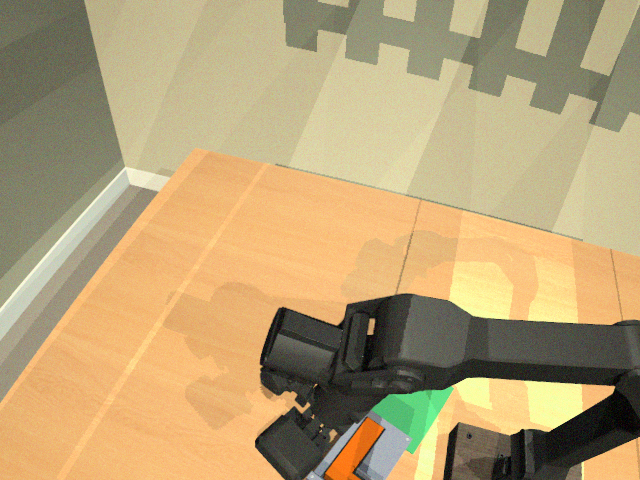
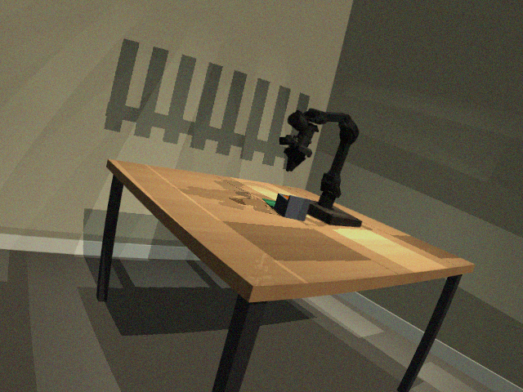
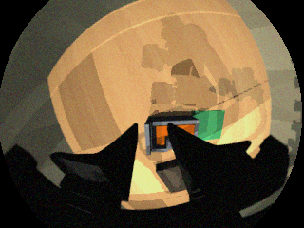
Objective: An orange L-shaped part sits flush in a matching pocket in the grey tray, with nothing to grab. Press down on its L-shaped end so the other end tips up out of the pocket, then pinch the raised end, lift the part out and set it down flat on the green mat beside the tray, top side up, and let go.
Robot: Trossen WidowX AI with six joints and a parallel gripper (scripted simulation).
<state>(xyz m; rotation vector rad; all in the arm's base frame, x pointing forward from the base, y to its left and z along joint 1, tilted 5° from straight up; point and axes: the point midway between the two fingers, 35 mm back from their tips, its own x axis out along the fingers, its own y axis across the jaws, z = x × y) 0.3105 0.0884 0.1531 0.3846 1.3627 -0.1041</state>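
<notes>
My gripper tip is 13 cm above the orange L-shaped part, 8 cm past it and 2 cm to the left of it.
</notes>
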